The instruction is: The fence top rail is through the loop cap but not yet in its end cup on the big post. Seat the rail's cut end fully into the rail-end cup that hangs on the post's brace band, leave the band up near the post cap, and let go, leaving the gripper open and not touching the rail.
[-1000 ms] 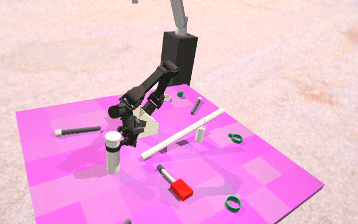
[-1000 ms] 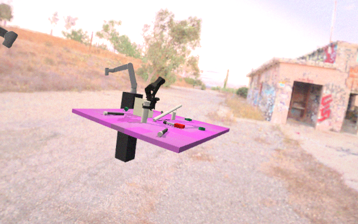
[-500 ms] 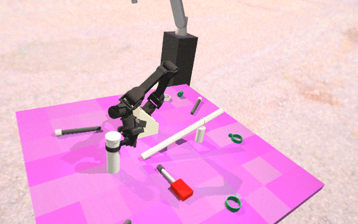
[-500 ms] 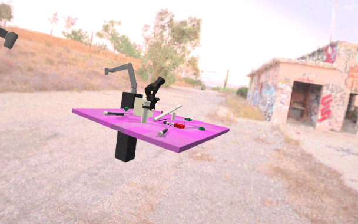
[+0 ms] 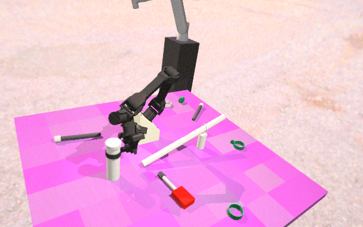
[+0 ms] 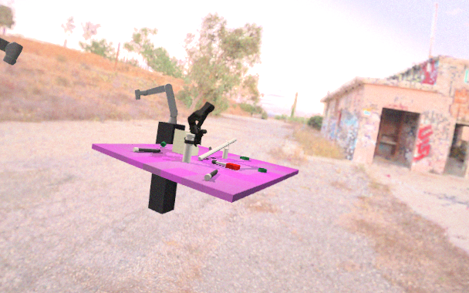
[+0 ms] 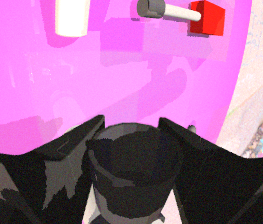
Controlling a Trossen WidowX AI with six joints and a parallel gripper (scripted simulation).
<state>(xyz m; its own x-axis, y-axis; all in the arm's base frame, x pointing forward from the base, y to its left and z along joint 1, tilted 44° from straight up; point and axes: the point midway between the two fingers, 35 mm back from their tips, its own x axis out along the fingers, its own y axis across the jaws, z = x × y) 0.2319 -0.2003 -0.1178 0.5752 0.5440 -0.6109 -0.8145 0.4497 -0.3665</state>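
Now: gripper tip 30 mm below the rail-end cup, 20 mm to the left of it and 20 mm past it. From my gripper tip the other things lie so: small white post (450 mm to the left, 20 mm below, 10 mm ahead); red-handled tool (180 mm ahead, 110 mm below, 100 mm to the left).
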